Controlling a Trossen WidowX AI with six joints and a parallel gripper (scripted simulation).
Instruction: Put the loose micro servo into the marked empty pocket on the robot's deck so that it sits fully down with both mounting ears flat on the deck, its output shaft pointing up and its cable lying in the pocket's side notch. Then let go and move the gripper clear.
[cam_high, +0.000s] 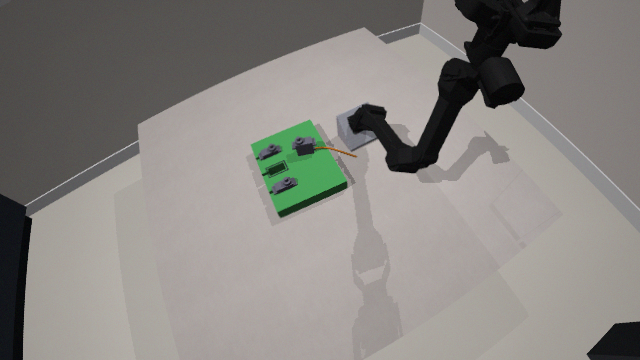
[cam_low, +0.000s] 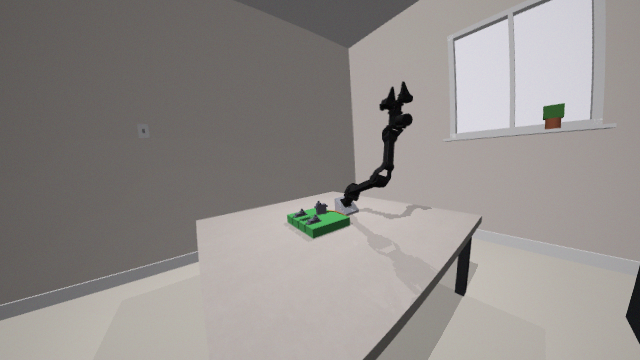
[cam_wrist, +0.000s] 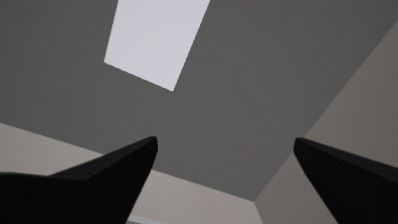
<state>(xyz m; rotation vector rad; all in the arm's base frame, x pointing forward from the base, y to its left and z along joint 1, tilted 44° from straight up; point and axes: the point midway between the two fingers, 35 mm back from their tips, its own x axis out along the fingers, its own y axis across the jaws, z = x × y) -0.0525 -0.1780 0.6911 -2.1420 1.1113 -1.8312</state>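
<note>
The green deck is 28 cm ahead of my gripper tip, 34 cm to the right of it and 70 cm below it.
</note>
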